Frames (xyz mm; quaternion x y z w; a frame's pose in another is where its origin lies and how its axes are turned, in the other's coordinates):
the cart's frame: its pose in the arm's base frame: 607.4 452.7 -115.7 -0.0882 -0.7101 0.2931 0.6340
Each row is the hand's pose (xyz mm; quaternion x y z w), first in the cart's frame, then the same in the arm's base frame.
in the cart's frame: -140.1 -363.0 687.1 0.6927 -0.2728 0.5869 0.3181
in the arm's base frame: 67.9 -121.1 -59.5 -0.0743 0.1441 -0.9814 0.1030
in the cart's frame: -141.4 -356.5 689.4 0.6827 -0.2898 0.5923 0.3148
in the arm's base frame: 64.3 -117.2 -64.1 -0.0694 0.1549 -0.9782 0.1196
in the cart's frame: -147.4 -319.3 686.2 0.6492 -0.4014 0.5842 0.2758
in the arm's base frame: 59.3 -88.9 -88.8 -0.0901 0.2085 -0.9477 0.2242
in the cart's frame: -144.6 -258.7 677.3 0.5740 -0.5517 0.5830 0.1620
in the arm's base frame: 52.3 -35.6 -118.2 -0.0973 0.2452 -0.8734 0.4093
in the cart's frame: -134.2 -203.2 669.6 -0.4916 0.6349 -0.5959 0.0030
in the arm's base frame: 44.1 17.0 -138.5 -0.0749 0.2038 -0.7821 0.5841
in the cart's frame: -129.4 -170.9 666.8 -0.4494 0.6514 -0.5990 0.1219
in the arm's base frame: 37.9 46.5 -151.4 -0.0613 0.1419 -0.7207 0.6758
